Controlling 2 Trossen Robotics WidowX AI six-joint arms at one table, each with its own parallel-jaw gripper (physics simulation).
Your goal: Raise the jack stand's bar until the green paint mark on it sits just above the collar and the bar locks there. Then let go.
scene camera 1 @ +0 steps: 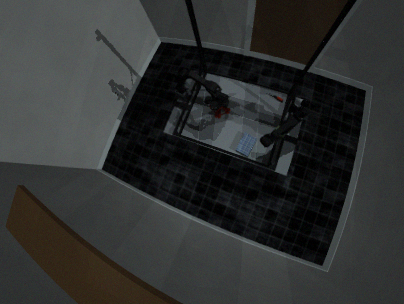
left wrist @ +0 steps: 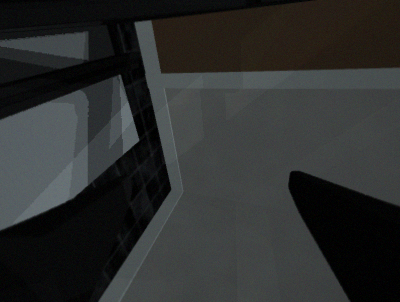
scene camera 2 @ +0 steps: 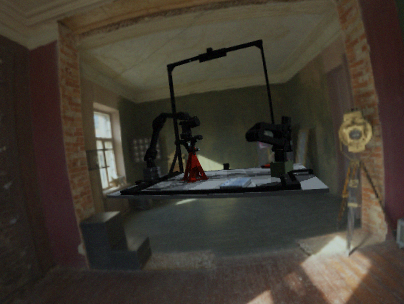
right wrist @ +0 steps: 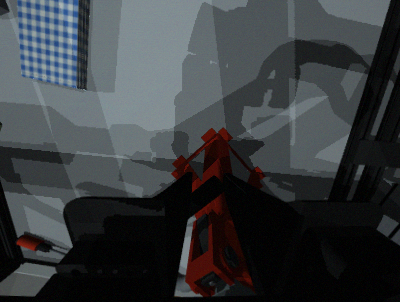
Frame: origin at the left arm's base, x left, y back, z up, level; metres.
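Where they show: left gripper, fingertip midpoint: (left wrist: 210, 180); right gripper, fingertip midpoint: (scene camera 2: 190, 152) (right wrist: 207, 177); left arm's base, origin of the base link: (scene camera 2: 281, 161); right arm's base, origin of the base link: (scene camera 1: 182, 90) (scene camera 2: 151, 167).
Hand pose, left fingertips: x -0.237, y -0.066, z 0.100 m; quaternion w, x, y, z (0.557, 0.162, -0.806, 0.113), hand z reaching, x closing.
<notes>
Things, the pixels of their centre, and the offset from my left fingertips.
- blue-and-white checked flat block, body centre: (right wrist: 54, 34) (scene camera 2: 236, 183) (scene camera 1: 246, 144) dx +0.544, dy -0.028, dz -0.174 m
- red-handled tool, body centre: (right wrist: 44, 247) (scene camera 1: 275, 96) dx +0.030, dy -0.222, dz -0.174 m
The red jack stand (scene camera 1: 222, 113) (scene camera 2: 194, 170) (right wrist: 218, 156) stands upright on the table. My right gripper (scene camera 1: 217, 104) (scene camera 2: 192, 144) (right wrist: 207, 177) is at the stand's upper part, shut on its black handle grip (right wrist: 209, 193), which shows between the fingertips in the right wrist view. The bar, its green paint mark and the collar cannot be made out; the gripper and darkness cover the stand's top in the scene views. My left gripper (scene camera 1: 265, 140) (scene camera 2: 250, 135) (left wrist: 210, 181) is open and empty, raised above the table, well away from the stand.
A blue-and-white checked flat block (scene camera 1: 246, 144) (scene camera 2: 236, 183) (right wrist: 48, 45) lies near the table's front edge. A red-handled tool (scene camera 1: 278, 99) (right wrist: 31, 243) lies at the back right. A small black object (scene camera 2: 226, 166) stands behind. Dark rails and a tall black frame (scene camera 2: 172, 95) border the table.
</notes>
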